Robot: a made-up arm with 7 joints. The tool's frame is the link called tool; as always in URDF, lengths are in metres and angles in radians. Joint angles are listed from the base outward. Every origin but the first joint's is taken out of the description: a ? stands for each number. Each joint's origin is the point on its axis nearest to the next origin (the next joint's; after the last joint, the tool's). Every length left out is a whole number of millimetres.
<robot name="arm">
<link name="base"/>
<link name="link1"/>
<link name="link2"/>
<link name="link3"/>
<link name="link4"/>
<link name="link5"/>
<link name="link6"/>
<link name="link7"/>
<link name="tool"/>
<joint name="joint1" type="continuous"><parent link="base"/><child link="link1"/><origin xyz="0 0 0" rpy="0 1.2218 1.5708"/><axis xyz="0 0 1"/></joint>
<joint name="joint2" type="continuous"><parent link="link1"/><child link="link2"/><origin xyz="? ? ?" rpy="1.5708 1.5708 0"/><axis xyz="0 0 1"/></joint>
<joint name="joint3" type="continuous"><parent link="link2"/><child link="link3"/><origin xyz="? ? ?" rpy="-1.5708 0 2.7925"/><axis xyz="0 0 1"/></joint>
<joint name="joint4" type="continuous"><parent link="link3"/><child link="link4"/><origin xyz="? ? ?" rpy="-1.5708 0 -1.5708"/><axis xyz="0 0 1"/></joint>
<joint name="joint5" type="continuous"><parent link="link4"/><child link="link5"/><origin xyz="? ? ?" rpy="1.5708 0 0"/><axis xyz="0 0 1"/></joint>
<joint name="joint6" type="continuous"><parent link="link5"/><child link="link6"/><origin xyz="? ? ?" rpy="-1.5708 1.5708 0"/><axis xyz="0 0 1"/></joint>
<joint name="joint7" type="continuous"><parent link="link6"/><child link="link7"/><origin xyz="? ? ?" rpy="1.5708 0 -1.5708"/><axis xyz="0 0 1"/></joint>
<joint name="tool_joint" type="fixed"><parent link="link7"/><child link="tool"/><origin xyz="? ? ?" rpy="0 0 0"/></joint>
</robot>
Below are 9 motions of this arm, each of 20 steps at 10 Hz.
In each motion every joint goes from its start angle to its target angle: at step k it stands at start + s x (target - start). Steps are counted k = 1, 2, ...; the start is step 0. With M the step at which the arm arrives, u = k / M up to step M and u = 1 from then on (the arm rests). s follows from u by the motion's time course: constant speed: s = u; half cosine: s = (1 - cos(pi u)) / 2; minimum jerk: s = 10 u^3 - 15 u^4 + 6 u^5.
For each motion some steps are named. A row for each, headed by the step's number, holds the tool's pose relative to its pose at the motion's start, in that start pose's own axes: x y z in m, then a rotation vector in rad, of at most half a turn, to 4 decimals.
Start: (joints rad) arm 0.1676 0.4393 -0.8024 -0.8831 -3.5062 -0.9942 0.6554
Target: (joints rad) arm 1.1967 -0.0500 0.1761 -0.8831 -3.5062 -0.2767 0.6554
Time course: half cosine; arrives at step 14
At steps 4, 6, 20:
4: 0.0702 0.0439 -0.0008 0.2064 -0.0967 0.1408
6: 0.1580 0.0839 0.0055 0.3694 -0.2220 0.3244
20: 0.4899 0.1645 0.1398 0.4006 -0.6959 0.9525

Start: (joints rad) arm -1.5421 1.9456 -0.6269 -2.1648 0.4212 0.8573 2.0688
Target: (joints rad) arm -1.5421 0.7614 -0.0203 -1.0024 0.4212 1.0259 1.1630
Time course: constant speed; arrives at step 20
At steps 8, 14, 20:
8: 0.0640 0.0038 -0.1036 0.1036 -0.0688 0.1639
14: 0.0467 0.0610 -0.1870 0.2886 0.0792 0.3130
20: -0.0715 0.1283 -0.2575 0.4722 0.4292 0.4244

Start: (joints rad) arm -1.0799 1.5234 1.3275 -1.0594 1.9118 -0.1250 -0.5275
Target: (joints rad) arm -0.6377 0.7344 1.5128 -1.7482 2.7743 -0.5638 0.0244
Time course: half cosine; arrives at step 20
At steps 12, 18, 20:
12: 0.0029 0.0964 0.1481 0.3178 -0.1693 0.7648
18: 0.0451 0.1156 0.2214 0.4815 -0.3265 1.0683
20: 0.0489 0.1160 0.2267 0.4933 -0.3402 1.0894

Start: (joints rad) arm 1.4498 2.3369 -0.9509 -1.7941 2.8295 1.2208 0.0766
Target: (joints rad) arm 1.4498 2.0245 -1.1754 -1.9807 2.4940 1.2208 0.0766
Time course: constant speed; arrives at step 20
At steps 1, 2, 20:
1: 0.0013 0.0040 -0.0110 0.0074 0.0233 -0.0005
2: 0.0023 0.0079 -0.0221 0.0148 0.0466 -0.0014
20: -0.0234 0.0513 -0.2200 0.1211 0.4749 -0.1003

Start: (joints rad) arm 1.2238 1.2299 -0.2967 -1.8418 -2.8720 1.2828 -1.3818
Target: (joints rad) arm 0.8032 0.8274 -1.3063 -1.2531 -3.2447 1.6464 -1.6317
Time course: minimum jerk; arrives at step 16
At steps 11, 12, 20:
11: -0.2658 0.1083 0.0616 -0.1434 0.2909 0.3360
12: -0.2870 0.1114 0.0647 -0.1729 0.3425 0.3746
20: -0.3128 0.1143 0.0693 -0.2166 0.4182 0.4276

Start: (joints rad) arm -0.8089 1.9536 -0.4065 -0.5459 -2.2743 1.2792 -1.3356
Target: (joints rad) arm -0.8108 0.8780 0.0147 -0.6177 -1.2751 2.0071 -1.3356
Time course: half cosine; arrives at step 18
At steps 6, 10, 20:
6: -0.1439 0.0507 0.0463 -0.2015 -0.3896 0.2717
10: -0.3468 0.0614 0.0956 -0.3484 -1.0169 0.4508
20: -0.5826 -0.0091 0.1304 -0.2440 -1.8196 0.3156

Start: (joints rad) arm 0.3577 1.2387 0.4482 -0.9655 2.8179 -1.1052 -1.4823
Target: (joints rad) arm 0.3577 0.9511 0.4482 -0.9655 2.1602 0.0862 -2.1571
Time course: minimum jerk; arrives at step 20
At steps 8, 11, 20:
8: -0.0493 0.0179 0.0005 -0.3609 -0.0834 -0.3452
11: -0.0916 0.0341 0.0048 -0.6761 -0.1773 -0.6587
20: -0.1526 0.0592 0.0174 -1.1632 -0.3488 -1.1029

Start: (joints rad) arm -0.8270 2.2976 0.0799 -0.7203 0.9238 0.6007 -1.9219
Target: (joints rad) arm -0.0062 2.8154 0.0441 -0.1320 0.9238 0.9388 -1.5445
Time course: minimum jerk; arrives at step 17
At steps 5, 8, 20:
5: -0.0145 0.0137 0.0028 -0.1123 0.0650 -0.0475
8: -0.0328 0.0638 0.0191 -0.2662 0.2263 -0.1154
20: 0.0069 0.2190 0.0859 -0.3343 0.5890 -0.1562

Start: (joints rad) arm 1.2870 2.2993 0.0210 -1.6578 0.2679 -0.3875 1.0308
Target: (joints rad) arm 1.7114 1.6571 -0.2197 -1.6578 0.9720 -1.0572 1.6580
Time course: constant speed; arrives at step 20
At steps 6, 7, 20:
6: -0.1264 -0.0669 0.0027 -0.1371 -0.1075 0.6425
7: -0.1457 -0.0810 0.0049 -0.1529 -0.1285 0.7484
20: -0.3270 -0.3196 0.0753 -0.1462 -0.5638 2.0185

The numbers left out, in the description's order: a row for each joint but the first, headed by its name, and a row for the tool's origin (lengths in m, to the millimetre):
joint2: 0 0 0
joint3: 0.101 0.278 0
joint4: 0 -0.033 0
joint5: -0.047 0.39 0
joint6: 0 0 0
joint7: 0 0 0
tool: 0 0 0

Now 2 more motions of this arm.
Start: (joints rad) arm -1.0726 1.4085 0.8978 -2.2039 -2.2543 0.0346 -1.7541
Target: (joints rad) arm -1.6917 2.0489 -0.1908 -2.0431 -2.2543 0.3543 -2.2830
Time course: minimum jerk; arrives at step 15
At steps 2, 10, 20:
2: -0.0041 0.0009 -0.0038 -0.0070 0.0132 -0.0061
10: -0.1137 0.0470 -0.0649 -0.1772 0.4717 -0.4563
20: -0.1059 0.0698 -0.0523 -0.1729 0.5613 -0.6307

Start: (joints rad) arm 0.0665 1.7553 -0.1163 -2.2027 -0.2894 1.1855 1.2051
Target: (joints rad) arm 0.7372 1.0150 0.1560 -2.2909 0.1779 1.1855 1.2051
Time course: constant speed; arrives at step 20
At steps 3, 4, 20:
3: -0.0270 -0.0134 0.0135 -0.0586 0.1624 0.0924
4: -0.0360 -0.0169 0.0183 -0.0750 0.2174 0.1230
20: -0.1767 -0.0163 0.1125 -0.1023 1.0969 0.6111

